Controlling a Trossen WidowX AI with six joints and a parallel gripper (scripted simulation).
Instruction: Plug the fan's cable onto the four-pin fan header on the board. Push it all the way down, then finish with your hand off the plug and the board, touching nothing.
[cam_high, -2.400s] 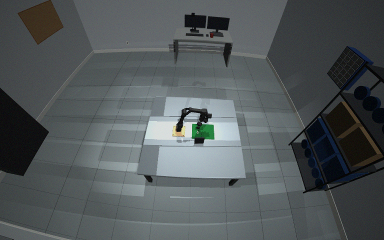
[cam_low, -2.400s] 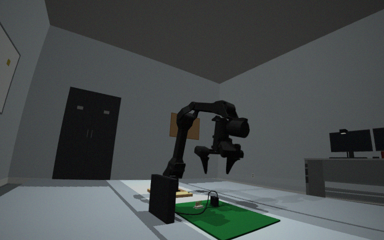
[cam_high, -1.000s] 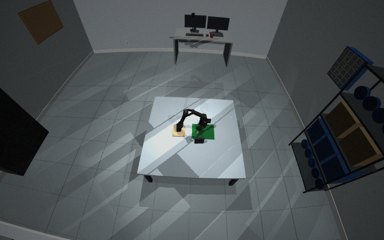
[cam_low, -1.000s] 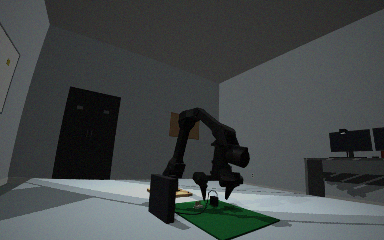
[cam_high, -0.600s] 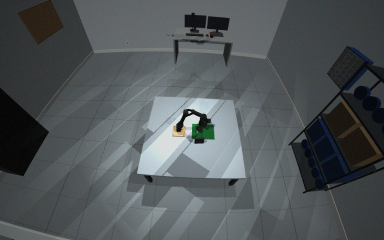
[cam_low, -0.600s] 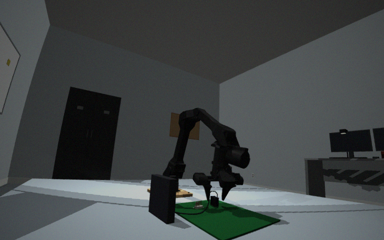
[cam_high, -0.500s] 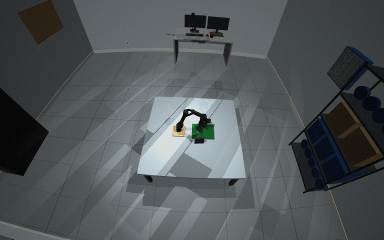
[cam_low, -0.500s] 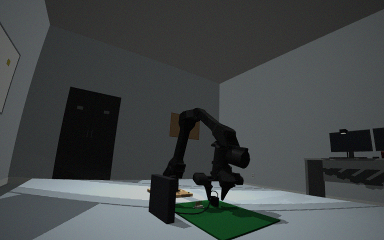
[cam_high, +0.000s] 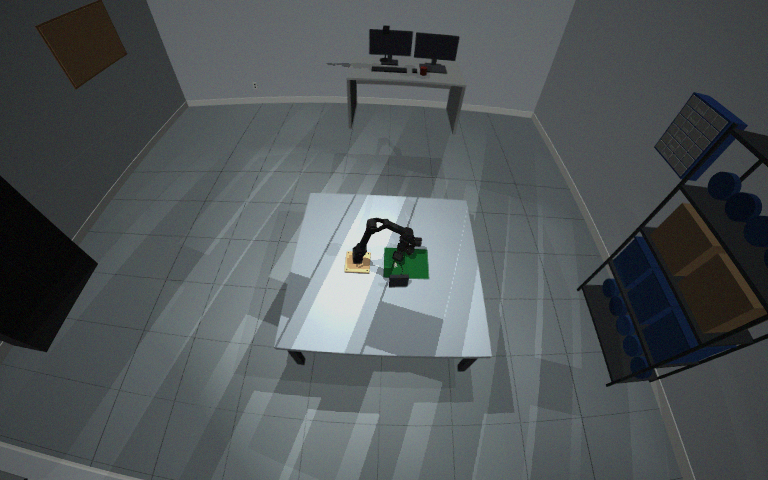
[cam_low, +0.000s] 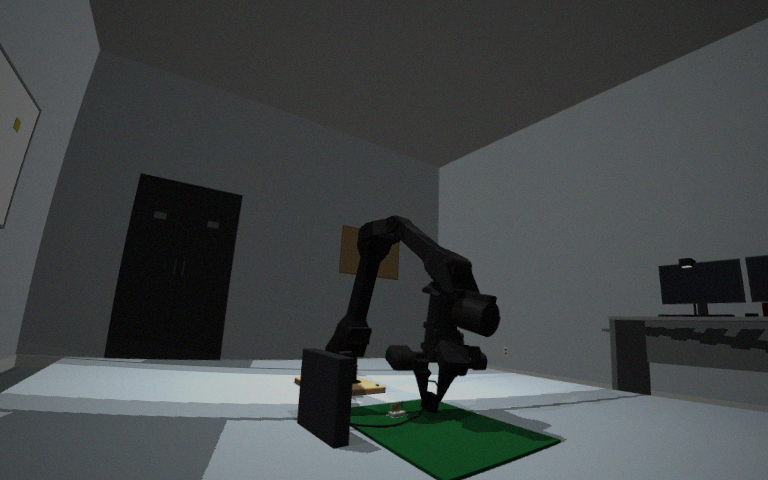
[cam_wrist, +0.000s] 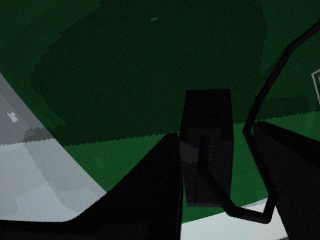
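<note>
My gripper tip is now 70 mm to the left of the four-pin header, 20 mm past it and 20 mm above it. Round my gripper tip: black fan plug (10 mm to the left, 10 mm behind); green board (60 mm ahead, 50 mm to the right, 40 mm below); black fan (220 mm to the right, 30 mm above, 20 mm behind).
</note>
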